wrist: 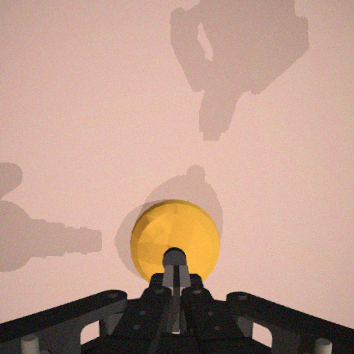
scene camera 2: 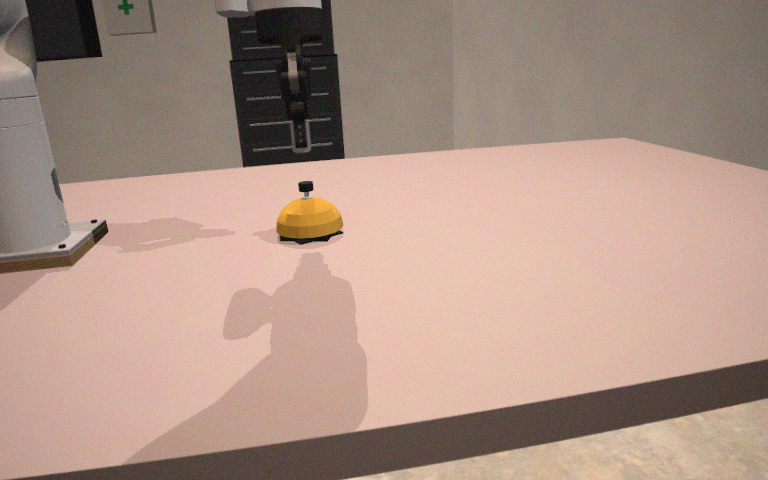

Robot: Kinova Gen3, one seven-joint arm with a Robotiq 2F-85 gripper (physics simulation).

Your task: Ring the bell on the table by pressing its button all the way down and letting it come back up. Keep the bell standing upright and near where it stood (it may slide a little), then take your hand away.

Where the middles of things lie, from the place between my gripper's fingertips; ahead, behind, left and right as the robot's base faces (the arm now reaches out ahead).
Now: the yellow dome bell [scene camera 2: 307,219] 70 mm below my hand.
